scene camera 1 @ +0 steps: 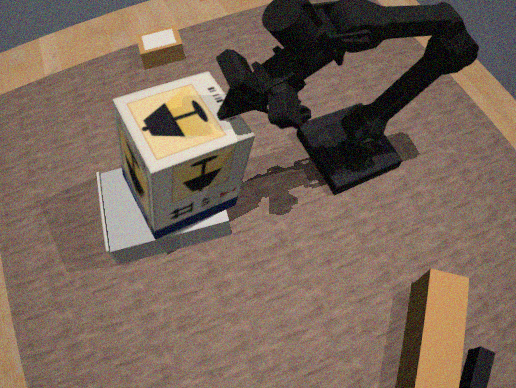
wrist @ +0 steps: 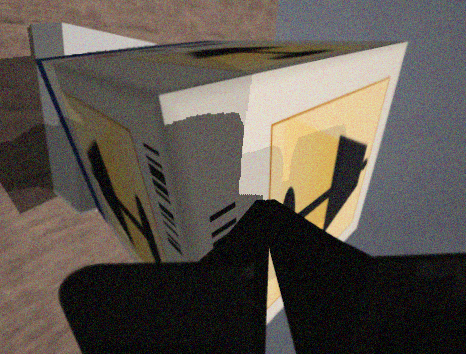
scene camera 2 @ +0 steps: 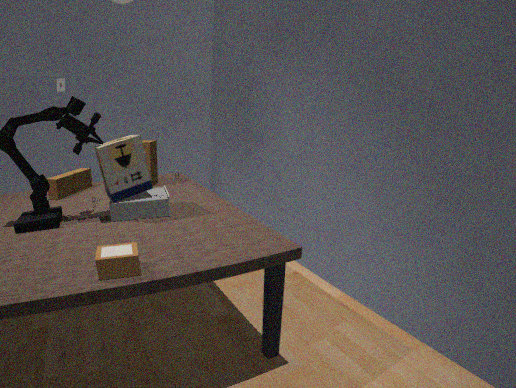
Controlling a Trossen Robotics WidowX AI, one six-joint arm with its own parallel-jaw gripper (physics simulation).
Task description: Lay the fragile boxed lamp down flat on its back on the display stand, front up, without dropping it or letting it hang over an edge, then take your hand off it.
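Places are measured from the arm's base along level axes (x down, y back, z left), in centimetres.
Pixels of known places: gripper, fingertip midpoint: (scene camera 1: 218,117) (wrist: 265,209) (scene camera 2: 103,143); arm's base at its link origin: (scene camera 1: 355,154) (scene camera 2: 41,212).
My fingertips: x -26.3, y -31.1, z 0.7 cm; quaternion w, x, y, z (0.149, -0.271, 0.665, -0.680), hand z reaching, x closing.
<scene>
For each thing: its middle in the pictures, then the offset to it from my fingertips.
- small orange box with a white top, body centre: (scene camera 2: 118,260) (scene camera 1: 160,47) dx +26.9, dy -4.6, dz -53.3 cm
- orange block at the middle of its body: (scene camera 1: 430,355) (scene camera 2: 70,182) dx +24.4, dy +25.1, dz +46.0 cm
- dark object at the middle of its body: (scene camera 1: 475,377) dx +27.4, dy +33.3, dz +53.8 cm
The boxed lamp (scene camera 1: 205,185) (scene camera 2: 125,167) (wrist: 300,100), a white carton with yellow lamp pictures and a blue bottom band, stands tilted on the display stand (scene camera 1: 112,210) (scene camera 2: 142,210) (wrist: 95,37), a low white block. In scene camera 2 its top leans toward the arm, its arm-side bottom edge is low at the stand's edge and its far bottom edge is raised. My gripper (scene camera 1: 220,117) (scene camera 2: 101,143) (wrist: 265,209) is shut and empty, its fingertips at the arm-side part of the carton's top. Whether they touch is unclear. The carton's underside is hidden.
A small orange box with a white top (scene camera 1: 159,40) (scene camera 2: 117,267) lies near the table edge. An orange block (scene camera 1: 442,325) stands at lower right in scene camera 1, with a dark object (scene camera 1: 477,370) beside it. In scene camera 2, another block (scene camera 2: 152,160) stands behind the carton.
</scene>
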